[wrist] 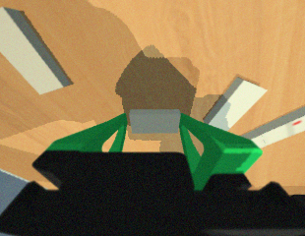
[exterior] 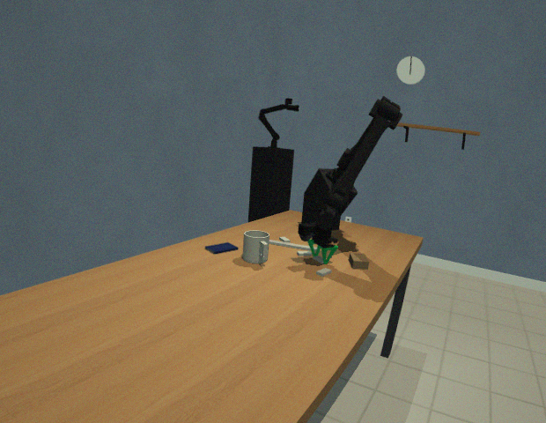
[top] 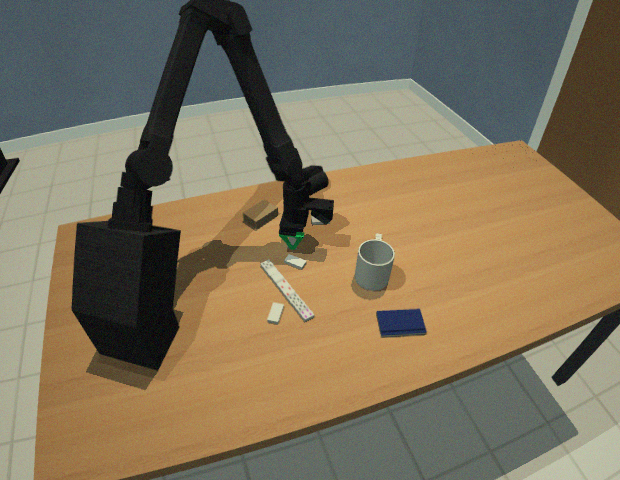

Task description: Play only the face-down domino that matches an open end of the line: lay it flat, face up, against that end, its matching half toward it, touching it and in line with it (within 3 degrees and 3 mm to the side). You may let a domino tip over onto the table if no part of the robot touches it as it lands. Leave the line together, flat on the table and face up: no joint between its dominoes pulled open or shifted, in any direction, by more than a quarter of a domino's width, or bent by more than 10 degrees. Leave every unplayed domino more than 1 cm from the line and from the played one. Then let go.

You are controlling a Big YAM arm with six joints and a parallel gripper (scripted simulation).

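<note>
Right now my hand is 9 cm short of the grey tile and 8 cm to the right of it. From my hand the other things lie so: brown block (12 cm to the left, 9 cm behind, 1 cm above).
</note>
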